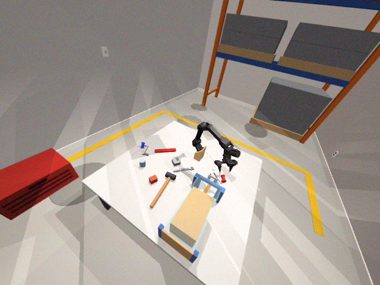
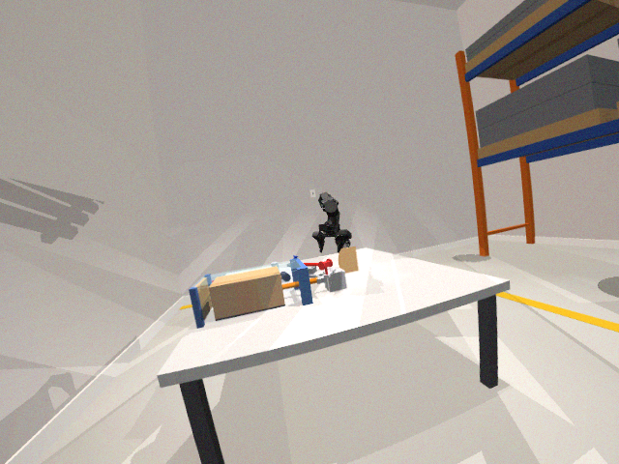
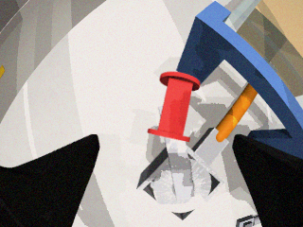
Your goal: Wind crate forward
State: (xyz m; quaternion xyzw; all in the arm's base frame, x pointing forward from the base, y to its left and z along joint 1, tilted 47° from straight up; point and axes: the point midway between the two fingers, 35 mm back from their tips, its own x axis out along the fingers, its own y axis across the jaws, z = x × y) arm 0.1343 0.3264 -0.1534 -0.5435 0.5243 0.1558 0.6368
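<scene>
Now: the red knob 60 mm below my gripper tip, 30 mm ahead of it and 20 mm to the left of it. The rest, counted from my gripper tip: grey hand winch (170 mm below, 80 mm to the right, 30 mm behind); then frame (140 mm ahead, 90 mm below, 50 mm to the right); then red-knobbed winch handle (90 mm below, 20 mm to the right, 10 mm ahead).
</scene>
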